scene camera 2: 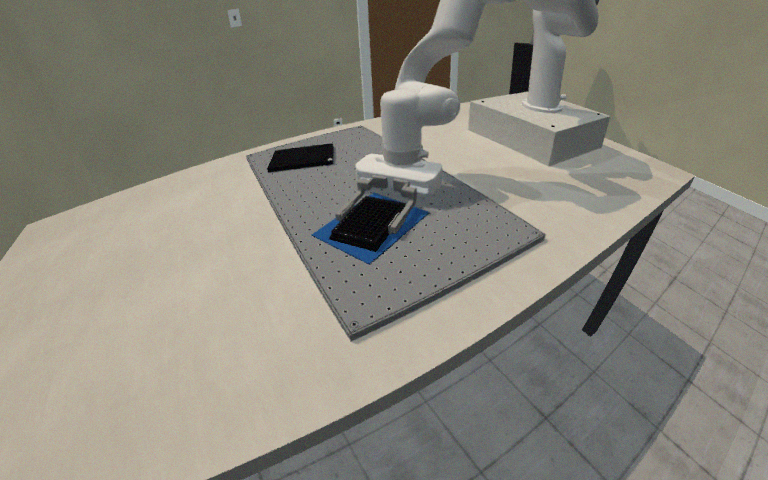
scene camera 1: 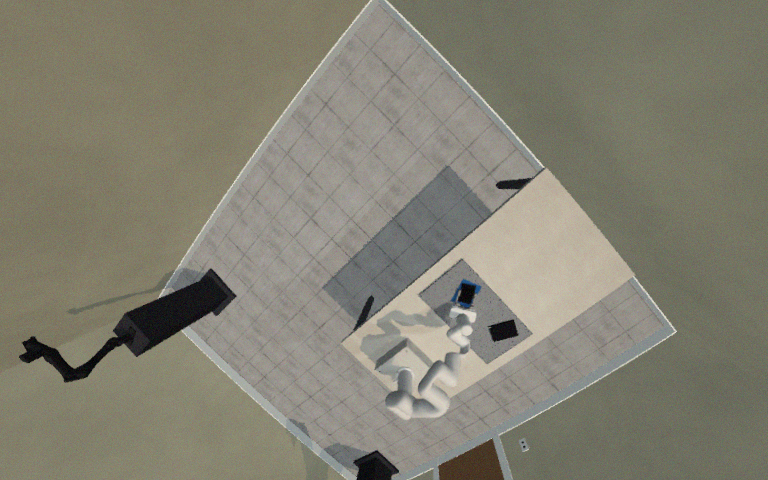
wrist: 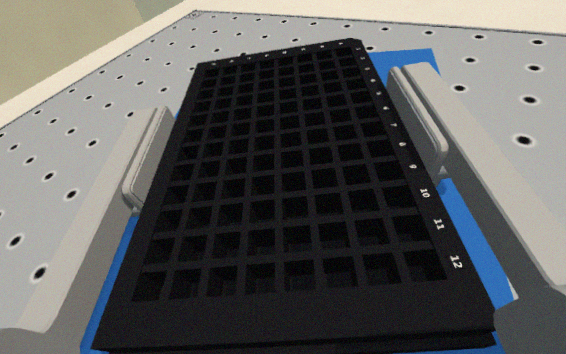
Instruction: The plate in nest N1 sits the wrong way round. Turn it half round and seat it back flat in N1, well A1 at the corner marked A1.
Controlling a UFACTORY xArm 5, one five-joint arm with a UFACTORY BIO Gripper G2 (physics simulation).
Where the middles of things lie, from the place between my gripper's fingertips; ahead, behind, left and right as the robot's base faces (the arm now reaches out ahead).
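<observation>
Black well plate (scene camera 2: 366, 226): my hand is 10 mm to the left of it and 20 mm past it. Blue pad (scene camera 2: 415, 215), counted from my hand: 10 mm to the right of it, 20 mm behind it, 10 mm below it. Black nest (scene camera 2: 302, 157), counted likewise from my hand: 370 mm to the right of it, 20 mm ahead of it, 10 mm below it.
</observation>
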